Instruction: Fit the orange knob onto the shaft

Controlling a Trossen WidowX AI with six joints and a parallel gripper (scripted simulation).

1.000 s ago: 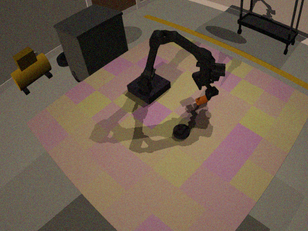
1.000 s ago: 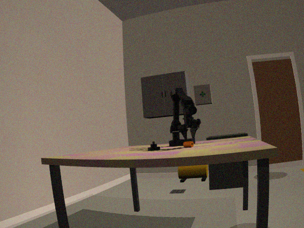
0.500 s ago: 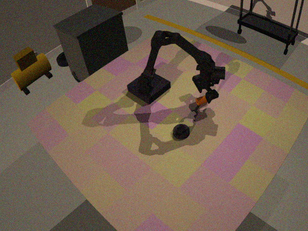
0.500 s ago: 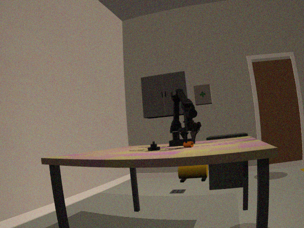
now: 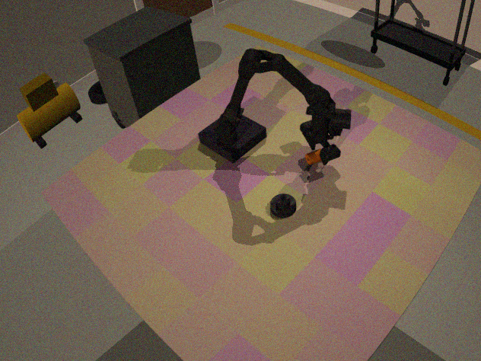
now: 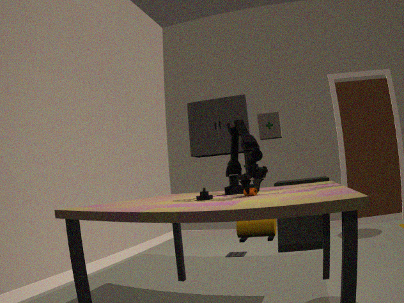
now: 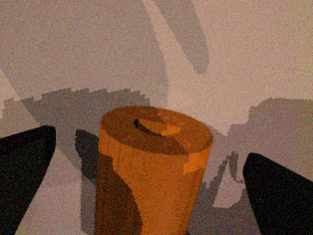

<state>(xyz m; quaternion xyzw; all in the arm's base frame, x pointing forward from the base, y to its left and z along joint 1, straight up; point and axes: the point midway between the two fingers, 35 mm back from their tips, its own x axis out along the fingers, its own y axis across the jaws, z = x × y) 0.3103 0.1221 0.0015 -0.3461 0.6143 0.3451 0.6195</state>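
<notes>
Now: the orange knob 10 mm behind my gripper tip, 10 mm to the right of it and 10 mm above it. The rest, counted from my gripper tip: D-shaped shaft: 250 mm to the right, 20 mm above.
</notes>
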